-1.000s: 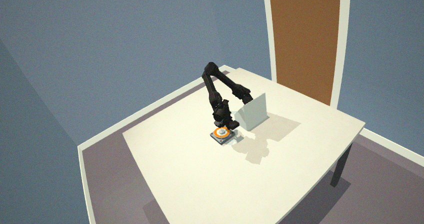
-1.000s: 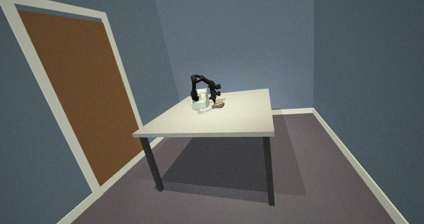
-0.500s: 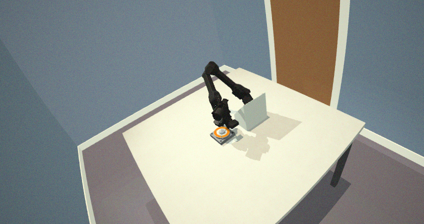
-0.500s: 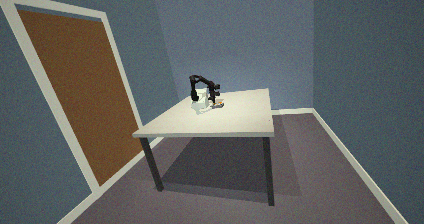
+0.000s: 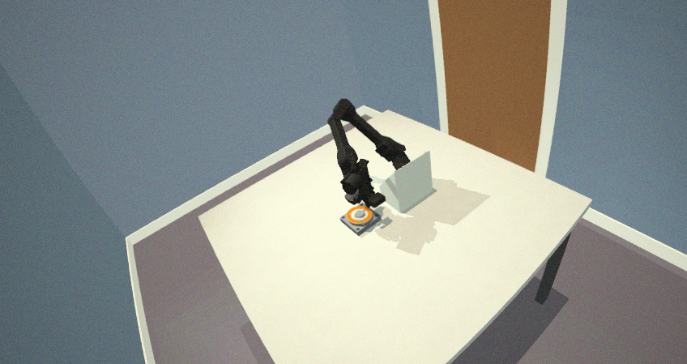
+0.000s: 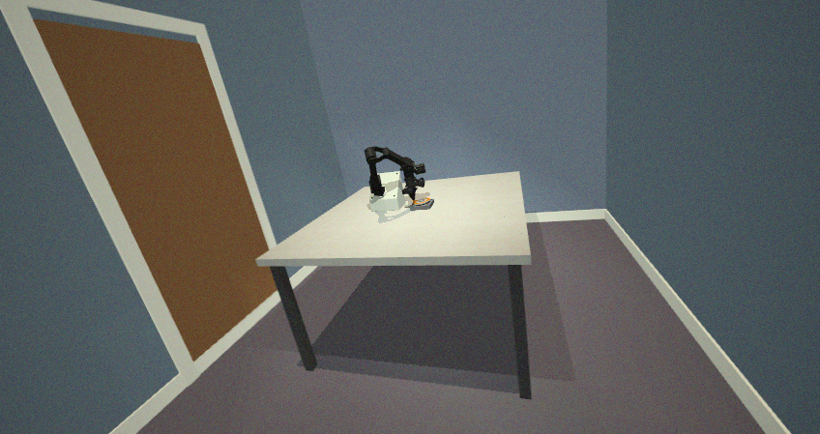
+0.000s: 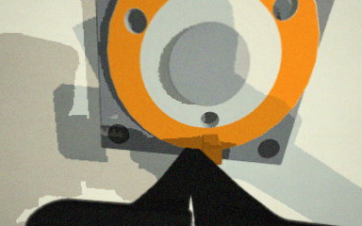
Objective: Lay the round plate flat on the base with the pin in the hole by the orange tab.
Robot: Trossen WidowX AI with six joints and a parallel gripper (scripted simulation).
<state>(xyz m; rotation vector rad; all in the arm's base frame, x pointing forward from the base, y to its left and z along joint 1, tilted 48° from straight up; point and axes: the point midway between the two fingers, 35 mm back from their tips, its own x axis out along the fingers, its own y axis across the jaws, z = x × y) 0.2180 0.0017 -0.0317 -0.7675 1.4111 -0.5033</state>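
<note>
My gripper tip is now 50 mm short of the grey base and 20 mm above it.
</note>
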